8 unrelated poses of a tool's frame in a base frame.
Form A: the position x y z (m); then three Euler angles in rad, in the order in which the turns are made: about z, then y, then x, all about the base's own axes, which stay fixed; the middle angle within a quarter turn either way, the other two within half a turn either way.
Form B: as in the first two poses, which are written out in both.
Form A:
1: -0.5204 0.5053 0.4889 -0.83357 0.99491 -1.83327
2: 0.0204 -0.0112 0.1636 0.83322 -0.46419 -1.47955
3: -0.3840 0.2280 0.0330 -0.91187 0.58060 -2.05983
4: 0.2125 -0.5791 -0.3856 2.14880 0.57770 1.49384
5: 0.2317 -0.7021 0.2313 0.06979 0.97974 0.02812
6: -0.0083 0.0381 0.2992 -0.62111 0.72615 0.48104
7: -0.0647 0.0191 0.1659 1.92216 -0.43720 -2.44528
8: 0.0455 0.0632 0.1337 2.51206 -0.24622 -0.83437
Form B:
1: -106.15 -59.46 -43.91 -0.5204 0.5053 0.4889
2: -83.36 45.20 31.41 0.0204 -0.0112 0.1636
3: -139.39 -58.84 8.33 -0.3840 0.2280 0.0330
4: -82.80 -59.09 -153.01 0.2125 -0.5791 -0.3856
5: 8.77 55.69 9.50 0.2317 -0.7021 0.2313
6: 2.91 48.41 -23.63 -0.0083 0.0381 0.2992
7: 142.90 29.37 -110.96 -0.0647 0.0191 0.1659
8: 37.65 34.65 162.35 0.0455 0.0632 0.1337
